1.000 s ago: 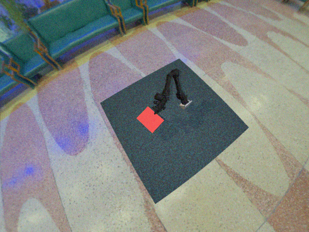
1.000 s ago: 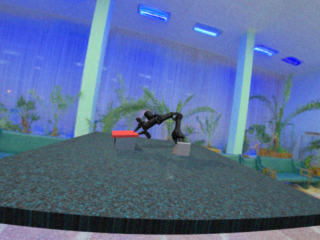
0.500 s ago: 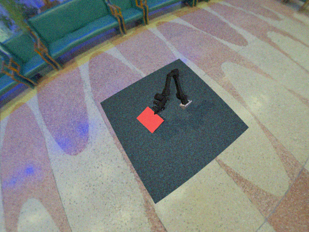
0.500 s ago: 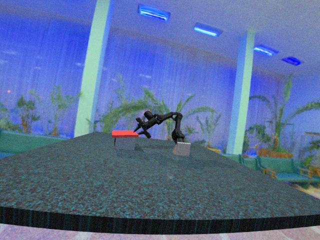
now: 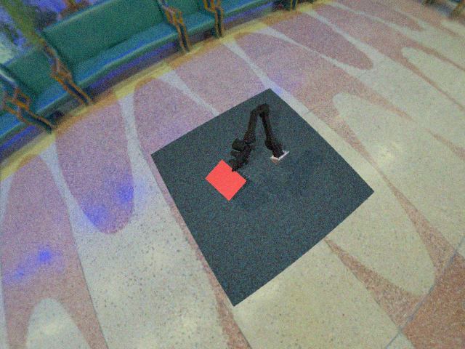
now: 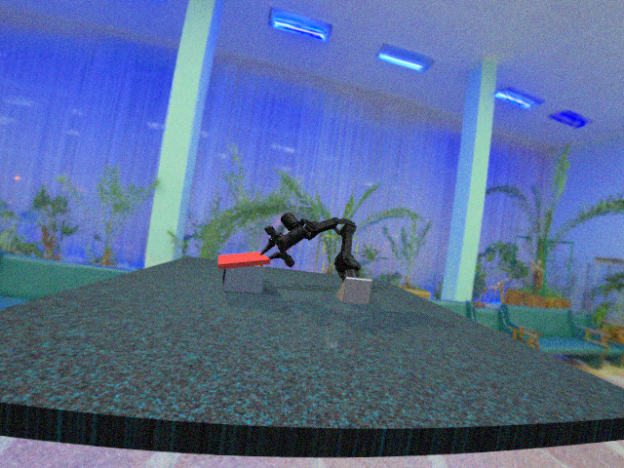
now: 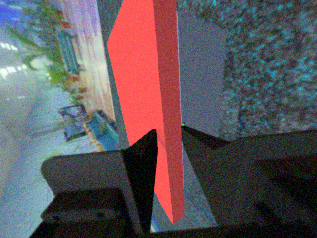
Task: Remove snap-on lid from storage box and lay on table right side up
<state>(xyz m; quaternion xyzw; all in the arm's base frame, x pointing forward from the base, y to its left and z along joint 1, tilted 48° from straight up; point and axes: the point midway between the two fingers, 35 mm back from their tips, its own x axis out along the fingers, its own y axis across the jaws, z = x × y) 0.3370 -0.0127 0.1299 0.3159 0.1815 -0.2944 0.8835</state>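
The red lid is 80 mm ahead of my gripper tip, 10 mm to the left of it and 10 mm below it. From my gripper tip the other things lie so: grey storage box (70 mm ahead, 10 mm to the left, 70 mm below).
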